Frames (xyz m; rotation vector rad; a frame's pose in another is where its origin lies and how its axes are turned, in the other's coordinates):
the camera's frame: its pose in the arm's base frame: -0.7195 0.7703 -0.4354 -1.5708 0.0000 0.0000
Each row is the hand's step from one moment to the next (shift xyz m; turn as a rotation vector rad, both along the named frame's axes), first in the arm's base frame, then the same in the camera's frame.
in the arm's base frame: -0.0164 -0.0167 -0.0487 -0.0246 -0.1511 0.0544
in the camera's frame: -0.0164 0.0487 -0.0167 -0.0246 -0.0544 -0.1511
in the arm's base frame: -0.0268 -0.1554 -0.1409 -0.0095 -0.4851 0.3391
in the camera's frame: -0.0268 0.1409 -0.1554 -0.0095 -0.3391 -0.4851
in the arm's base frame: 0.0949 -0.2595 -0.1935 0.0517 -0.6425 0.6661
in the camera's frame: 0.0949 0.1935 -0.2595 0.0517 -0.6661 -0.6425
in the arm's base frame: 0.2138 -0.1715 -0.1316 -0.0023 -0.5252 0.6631
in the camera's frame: 0.2138 0.1316 -0.1715 -0.0023 -0.6631 -0.5252
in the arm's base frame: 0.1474 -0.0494 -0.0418 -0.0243 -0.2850 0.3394
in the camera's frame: 0.1474 0.0418 -0.0494 -0.0243 -0.3394 -0.2850
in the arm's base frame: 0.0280 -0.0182 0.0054 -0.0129 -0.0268 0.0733
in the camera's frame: 0.0280 -0.0054 -0.0182 -0.0129 -0.0733 -0.0268
